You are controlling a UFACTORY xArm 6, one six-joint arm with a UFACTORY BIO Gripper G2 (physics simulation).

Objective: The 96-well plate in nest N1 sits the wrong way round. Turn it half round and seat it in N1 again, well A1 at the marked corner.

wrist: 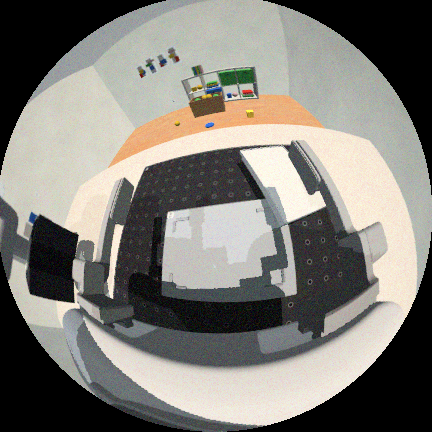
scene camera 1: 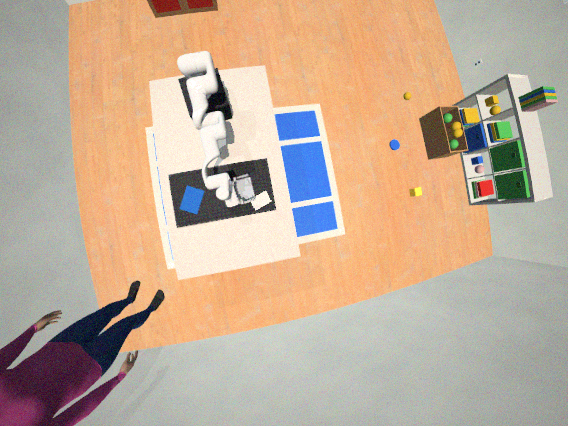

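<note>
A grey nest platform with raised corner brackets (scene camera 1: 244,186) (wrist: 220,245) sits on the black perforated board (scene camera 1: 182,220) (wrist: 187,182). A plain white plate (scene camera 1: 261,200) (wrist: 280,177) lies askew at the nest's far right corner in the wrist view, its near end reaching over the nest's edge, not seated between the brackets. Its wells and corner A1 cannot be made out. My gripper (wrist: 213,183) is open and empty, above the nest. Its right fingertip is close beside the plate's right edge in the wrist view, and its left fingertip is beyond the nest's left side. Contact cannot be told.
A blue rectangular piece (scene camera 1: 192,199) lies on the board's other half. The pale table (scene camera 1: 240,245) (wrist: 390,200) carries the board. A dark block (wrist: 52,260) shows left of the fingers. A shelf unit (scene camera 1: 542,165) and a person (scene camera 1: 65,360) are away from the table.
</note>
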